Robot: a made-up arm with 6 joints. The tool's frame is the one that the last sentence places.
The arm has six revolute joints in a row. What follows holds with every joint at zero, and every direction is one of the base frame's.
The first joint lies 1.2 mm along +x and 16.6 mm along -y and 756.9 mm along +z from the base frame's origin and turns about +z.
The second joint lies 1.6 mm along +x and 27.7 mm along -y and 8.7 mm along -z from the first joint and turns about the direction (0, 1, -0.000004).
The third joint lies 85.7 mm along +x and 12.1 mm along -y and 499.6 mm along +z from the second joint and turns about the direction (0, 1, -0.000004).
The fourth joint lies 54.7 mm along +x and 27.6 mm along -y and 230 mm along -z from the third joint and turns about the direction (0, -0.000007, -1).
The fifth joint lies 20.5 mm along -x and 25.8 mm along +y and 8.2 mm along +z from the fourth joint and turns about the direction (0, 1, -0.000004).
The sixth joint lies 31.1 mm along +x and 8.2 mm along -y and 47.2 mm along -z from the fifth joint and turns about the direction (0, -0.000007, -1).
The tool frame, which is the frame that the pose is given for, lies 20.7 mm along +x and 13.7 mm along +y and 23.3 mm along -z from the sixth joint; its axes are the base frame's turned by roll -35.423, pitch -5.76 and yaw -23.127 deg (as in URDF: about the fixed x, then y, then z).
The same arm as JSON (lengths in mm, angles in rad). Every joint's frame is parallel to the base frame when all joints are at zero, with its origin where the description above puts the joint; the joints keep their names.
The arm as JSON. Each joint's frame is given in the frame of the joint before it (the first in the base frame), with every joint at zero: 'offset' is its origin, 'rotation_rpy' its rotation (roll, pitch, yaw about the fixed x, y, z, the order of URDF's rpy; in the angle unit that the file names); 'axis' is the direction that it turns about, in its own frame. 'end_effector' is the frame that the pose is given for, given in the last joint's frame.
{"length_unit": "mm", "angle_unit": "rad", "chain": [
  {"id": "joint 1", "offset": [1.2, -16.6, 756.9], "rotation_rpy": [0.0, 0.0, 0.0], "axis": [0.0, 0.0, 1.0]},
  {"id": "joint 2", "offset": [1.6, -27.7, -8.7], "rotation_rpy": [0.0, 0.0, 0.0], "axis": [0.0, 1.0, 0.0]},
  {"id": "joint 3", "offset": [85.7, -12.1, 499.6], "rotation_rpy": [0.0, 0.0, 0.0], "axis": [0.0, 1.0, 0.0]},
  {"id": "joint 4", "offset": [54.7, -27.6, -230.0], "rotation_rpy": [0.0, 0.0, 0.0], "axis": [0.0, 0.0, -1.0]},
  {"id": "joint 5", "offset": [-20.5, 25.8, 8.2], "rotation_rpy": [0.0, 0.0, 0.0], "axis": [0.0, 1.0, 0.0]},
  {"id": "joint 6", "offset": [31.1, -8.2, -47.2], "rotation_rpy": [0.0, 0.0, 0.0], "axis": [0.0, 0.0, -1.0]}
], "end_effector": {"offset": [20.7, 13.7, -23.3], "rotation_rpy": [-0.6182, -0.1005, -0.4036]}}

